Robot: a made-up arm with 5 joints.
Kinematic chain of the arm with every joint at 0, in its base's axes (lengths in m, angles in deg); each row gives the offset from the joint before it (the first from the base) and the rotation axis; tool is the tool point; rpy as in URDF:
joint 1: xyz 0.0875 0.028 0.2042 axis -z
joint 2: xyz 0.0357 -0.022 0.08 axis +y
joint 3: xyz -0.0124 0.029 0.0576 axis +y
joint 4: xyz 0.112 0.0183 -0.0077 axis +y
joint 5: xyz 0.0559 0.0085 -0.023 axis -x
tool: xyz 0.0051 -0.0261 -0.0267 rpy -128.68 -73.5 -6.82
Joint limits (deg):
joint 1: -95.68..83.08
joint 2: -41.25..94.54
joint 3: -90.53..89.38
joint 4: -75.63..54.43
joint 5: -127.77..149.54
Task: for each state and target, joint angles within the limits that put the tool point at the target. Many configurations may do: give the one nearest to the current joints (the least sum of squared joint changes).
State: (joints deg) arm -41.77 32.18 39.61 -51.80 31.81
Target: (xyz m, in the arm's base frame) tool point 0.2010 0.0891 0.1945
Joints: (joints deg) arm -29.82 24.00 48.10 -59.59 41.32
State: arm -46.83 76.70 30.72 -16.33 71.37
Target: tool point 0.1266 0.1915 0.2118
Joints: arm -75.07 37.93 20.90 -34.03 83.59
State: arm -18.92 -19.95 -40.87 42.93 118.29
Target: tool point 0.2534 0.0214 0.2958
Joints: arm 5.82 -14.30 9.59 54.43 96.57
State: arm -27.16 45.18 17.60 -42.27 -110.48
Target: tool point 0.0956 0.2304 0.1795
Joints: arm -68.43 58.60 -4.57 -44.24 -106.69
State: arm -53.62 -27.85 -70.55 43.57 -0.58
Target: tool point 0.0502 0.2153 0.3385
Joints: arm -95.68 11.96 -45.90 37.49 -20.29
